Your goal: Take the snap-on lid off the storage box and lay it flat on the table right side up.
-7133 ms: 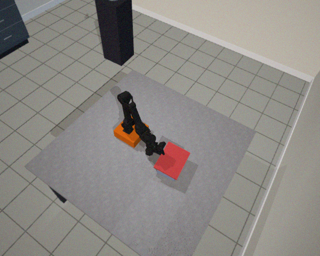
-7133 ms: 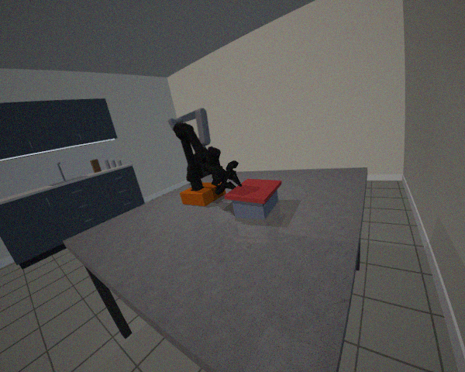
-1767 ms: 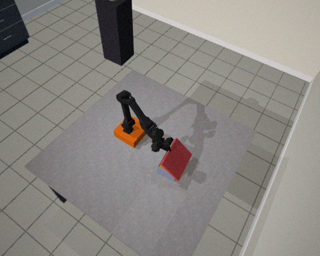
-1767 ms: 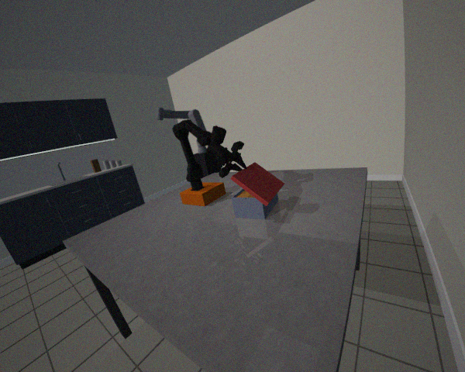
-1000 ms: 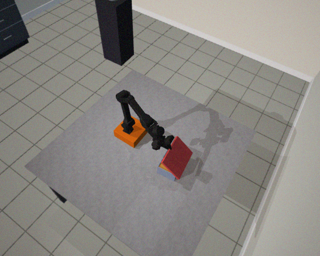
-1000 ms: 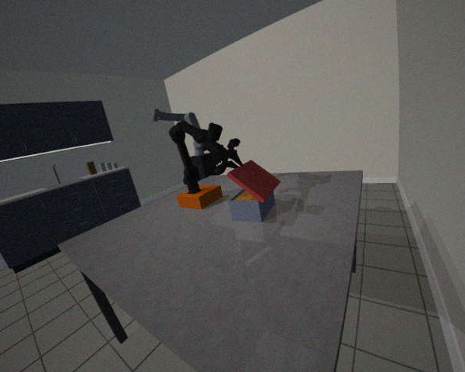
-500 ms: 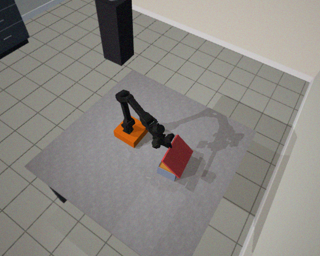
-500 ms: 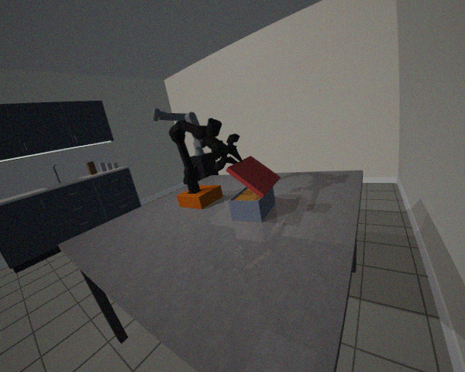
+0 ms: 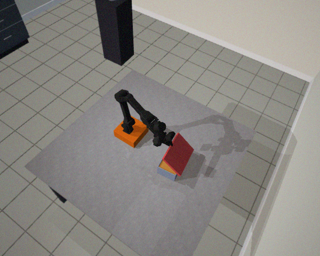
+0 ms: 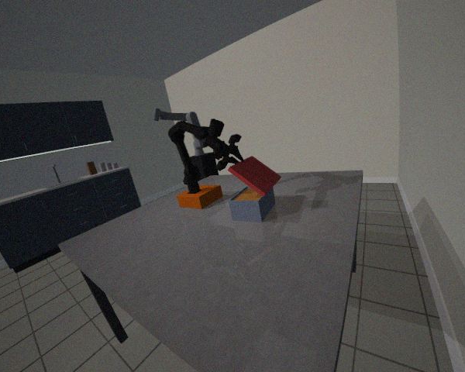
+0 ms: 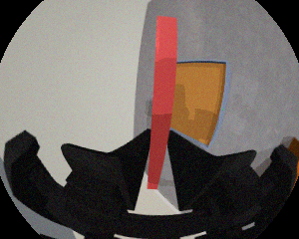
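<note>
Now: gripper tip 6 cm short of the red lid and 5 cm above it. The rest, counted from my gripper tip: storage box: 3 cm ahead, 2 cm to the right, 18 cm below.
</note>
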